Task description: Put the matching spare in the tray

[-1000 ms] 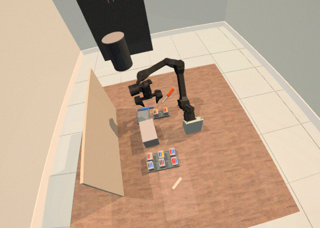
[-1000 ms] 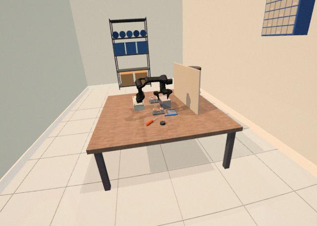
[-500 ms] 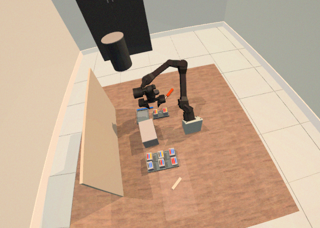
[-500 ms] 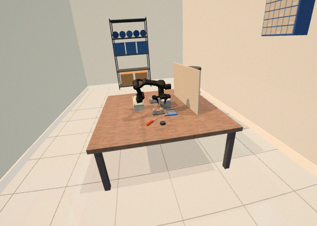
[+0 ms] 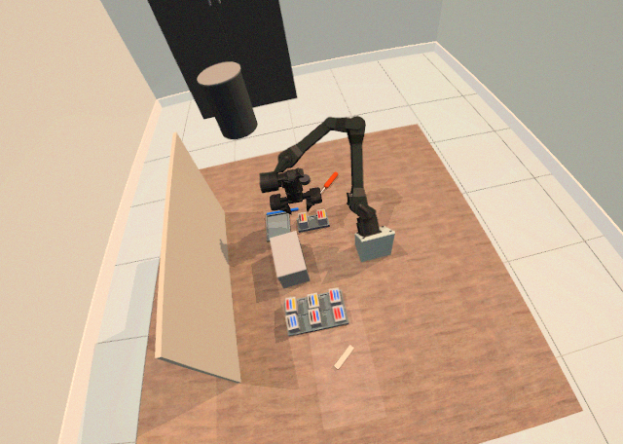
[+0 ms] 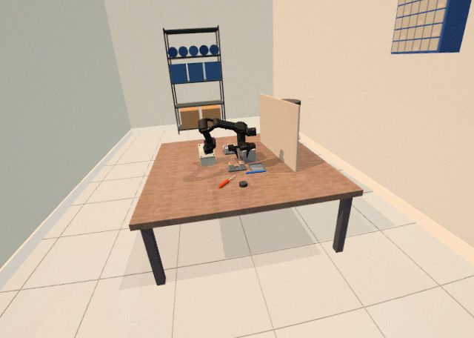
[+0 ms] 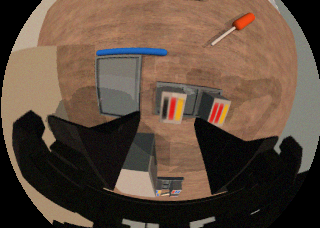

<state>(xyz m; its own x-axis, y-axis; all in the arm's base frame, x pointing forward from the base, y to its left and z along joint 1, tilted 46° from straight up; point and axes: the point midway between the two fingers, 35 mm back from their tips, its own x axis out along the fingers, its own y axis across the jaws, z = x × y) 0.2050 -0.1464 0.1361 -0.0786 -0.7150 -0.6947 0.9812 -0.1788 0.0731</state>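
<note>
My gripper tip is 80 mm above the small holder, 40 mm past it and 10 mm to the right of it. Also, from my gripper tip: grey tray (100 mm ahead, 80 mm below, 30 mm to the right); then black puck (230 mm to the right, 80 mm below, 70 mm behind); then mounted unit (170 mm to the left, 90 mm ahead, 30 mm below).
</note>
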